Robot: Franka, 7 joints.
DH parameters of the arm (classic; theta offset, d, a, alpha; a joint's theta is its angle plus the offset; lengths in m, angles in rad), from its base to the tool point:
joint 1: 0 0.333 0 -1.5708
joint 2: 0 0 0 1.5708
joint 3: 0 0.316 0.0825 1.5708
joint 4: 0 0 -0.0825 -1.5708
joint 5: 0 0.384 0 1.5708
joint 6: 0 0 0.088 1.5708
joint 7: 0 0.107 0 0
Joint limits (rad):
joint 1: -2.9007..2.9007
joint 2: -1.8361..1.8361
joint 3: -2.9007..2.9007
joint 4: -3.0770..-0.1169
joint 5: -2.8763..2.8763
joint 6: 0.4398..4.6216
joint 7: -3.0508..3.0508
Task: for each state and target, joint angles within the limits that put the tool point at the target. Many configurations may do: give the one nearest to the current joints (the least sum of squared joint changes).
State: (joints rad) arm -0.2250 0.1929 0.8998 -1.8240 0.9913 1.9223 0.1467
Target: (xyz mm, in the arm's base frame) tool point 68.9 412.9 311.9
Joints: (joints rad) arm 0.0033 0.1080 1.1879 -2.3828 0.8831 1.4998 0.1467
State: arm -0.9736 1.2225 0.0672 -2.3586 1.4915 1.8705 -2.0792
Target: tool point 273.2 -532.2 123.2
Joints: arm -1.1400 0.7191 -0.0821 -1.8909 1.5587 1.8889 -2.0792
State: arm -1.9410 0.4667 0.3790 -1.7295 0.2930 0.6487 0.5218
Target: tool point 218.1 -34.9 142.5
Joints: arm -1.3253 1.0681 0.6267 -2.4593 0.3083 0.9051 0.5218
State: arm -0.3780 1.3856 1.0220 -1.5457 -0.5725 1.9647 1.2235
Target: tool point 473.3 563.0 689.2
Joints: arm 0.1749 0.8884 1.4226 -0.9839 -0.5788 2.3376 1.2235
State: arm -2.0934 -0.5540 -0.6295 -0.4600 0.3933 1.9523 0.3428
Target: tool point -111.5 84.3 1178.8
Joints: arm -2.0352 -0.2424 -0.6332 -0.4577 0.3281 2.5715 0.3428
